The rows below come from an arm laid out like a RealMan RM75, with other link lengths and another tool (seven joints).
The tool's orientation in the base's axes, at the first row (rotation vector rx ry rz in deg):
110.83 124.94 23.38
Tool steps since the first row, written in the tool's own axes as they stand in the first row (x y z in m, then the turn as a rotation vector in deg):
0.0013 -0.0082 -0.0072 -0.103 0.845 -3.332
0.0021 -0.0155 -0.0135 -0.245 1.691 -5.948
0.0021 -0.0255 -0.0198 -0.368 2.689 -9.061
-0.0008 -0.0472 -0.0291 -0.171 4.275 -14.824
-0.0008 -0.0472 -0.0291 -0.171 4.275 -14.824
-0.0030 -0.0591 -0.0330 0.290 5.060 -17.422
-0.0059 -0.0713 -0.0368 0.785 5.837 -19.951
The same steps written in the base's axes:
-0.0102 -0.0001 0.0041 -0.283 -0.259 3.418
-0.0192 -0.0006 0.0076 -0.326 -0.503 6.159
-0.0306 -0.0021 0.0102 -0.392 -0.749 9.421
-0.0536 -0.0080 0.0117 -0.811 -0.811 15.386
-0.0536 -0.0080 0.0117 -0.811 -0.811 15.386
-0.0658 -0.0117 0.0113 -0.981 -0.462 18.112
-0.0781 -0.0162 0.0107 -1.140 -0.075 20.771

